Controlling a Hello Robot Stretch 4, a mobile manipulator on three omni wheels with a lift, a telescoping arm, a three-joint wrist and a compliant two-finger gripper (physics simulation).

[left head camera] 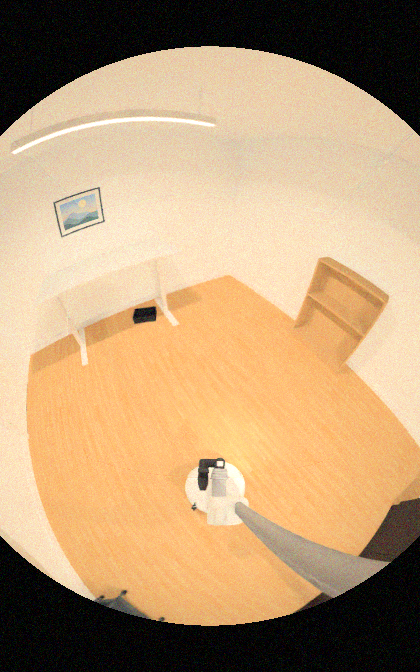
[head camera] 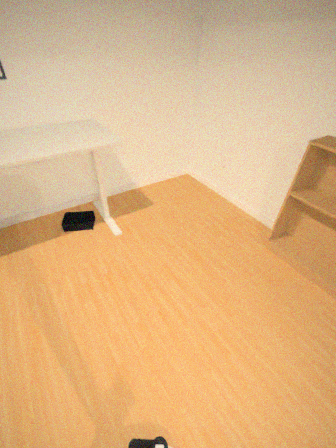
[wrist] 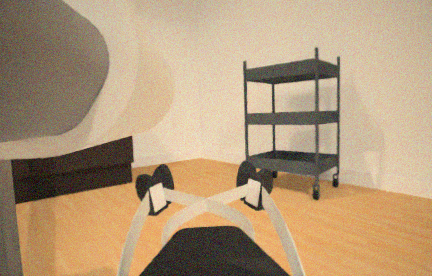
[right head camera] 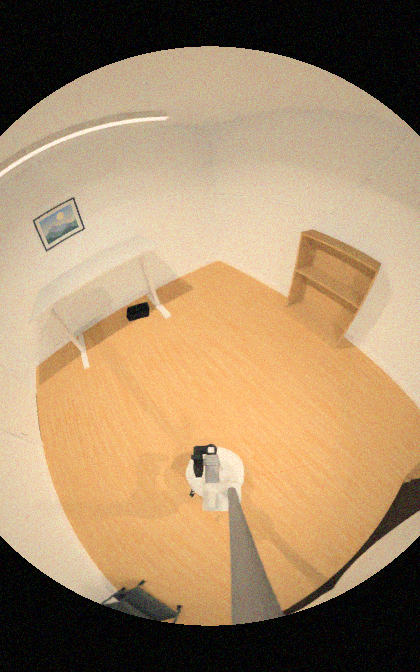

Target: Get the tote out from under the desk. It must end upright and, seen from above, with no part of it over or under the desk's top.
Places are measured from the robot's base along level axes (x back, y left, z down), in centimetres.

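Pixels of known places: gripper, fingertip midpoint: point(wrist: 205, 178).
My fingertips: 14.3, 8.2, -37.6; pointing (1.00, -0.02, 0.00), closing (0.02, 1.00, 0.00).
Note:
Behind a point stands the place of what it marks, as x, y, z.
A black tote point(head camera: 79, 221) @(-192.3, 101.8, 2.4) point(left head camera: 145, 315) point(right head camera: 138, 311) sits on the floor under the white desk point(head camera: 50, 142) @(-170.9, 95.0, -92.2) point(left head camera: 105, 267) point(right head camera: 95, 265), close to the inner side of the desk's right leg. It looks upright; its inside is too dark to make out. My gripper point(wrist: 205, 178) @(14.3, 8.2, -37.6) is open in the wrist view, its two fingertips wide apart with nothing between them. It is folded back by my base, far across the floor from the tote. The tote does not show in the wrist view.
A wooden shelf unit point(head camera: 281, 220) @(-172.5, -101.2, -29.1) point(left head camera: 302, 305) point(right head camera: 296, 280) stands against the right wall. A dark three-tier cart point(wrist: 316, 135) @(123.4, 64.2, -31.4) point(right head camera: 145, 602) stands behind my base. A dark brown piece of furniture point(wrist: 75, 172) @(159.6, -75.0, -10.3) point(left head camera: 395, 530) stands near a wall. The desk's white feet point(head camera: 113, 226) point(left head camera: 84, 352) reach forward on the floor.

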